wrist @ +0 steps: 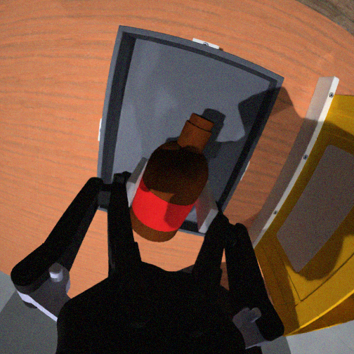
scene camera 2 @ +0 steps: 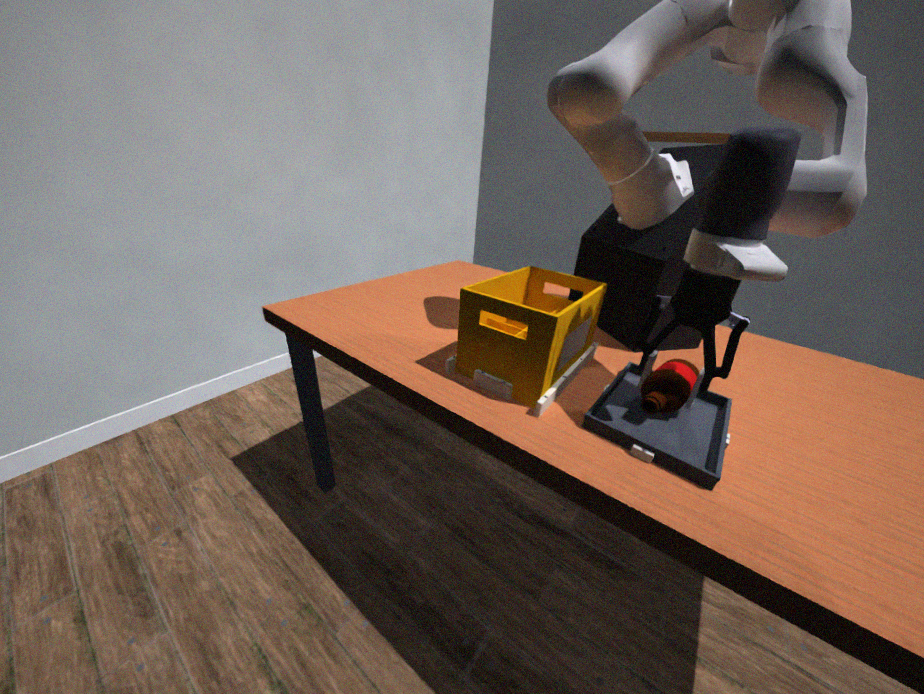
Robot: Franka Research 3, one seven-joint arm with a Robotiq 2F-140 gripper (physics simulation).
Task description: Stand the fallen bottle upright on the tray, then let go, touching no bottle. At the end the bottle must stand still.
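Observation:
The brown bottle [scene camera 2: 670, 388] [wrist: 172, 182] with a red label lies on its side over the grey tray [scene camera 2: 694, 437] [wrist: 160, 75]. In the wrist view its neck points up and to the right over the tray floor, and its base reaches past the tray's near rim. My gripper [scene camera 2: 673, 379] [wrist: 172, 178] is shut on the bottle, with one pale pad on each side of its body at the label and shoulder. Part of the far pad is hidden behind the bottle in the scene view.
A yellow crate [scene camera 2: 504, 354] [wrist: 280, 270] stands beside the tray, with white rails [scene camera 2: 565, 380] [wrist: 295, 170] along its foot. Small white clips sit at the tray's outer edges. A black box [scene camera 2: 623, 280] stands behind the crate. The table's front edge runs close before the tray.

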